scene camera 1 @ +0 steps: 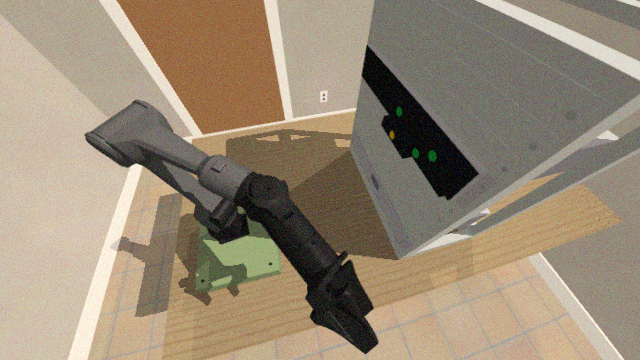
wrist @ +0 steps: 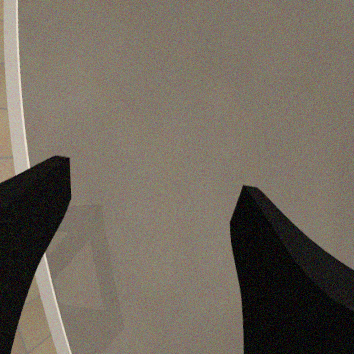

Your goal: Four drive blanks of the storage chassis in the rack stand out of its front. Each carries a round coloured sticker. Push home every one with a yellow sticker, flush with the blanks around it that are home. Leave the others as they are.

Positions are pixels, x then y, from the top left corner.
Scene:
My gripper shows in scene camera 1 and in the wrist view. A grey rack shows in scene camera 1 (455, 112); in the wrist view it is out of frame. The same spot on my gripper: (wrist: 289, 286) is (scene camera 1: 354, 298).

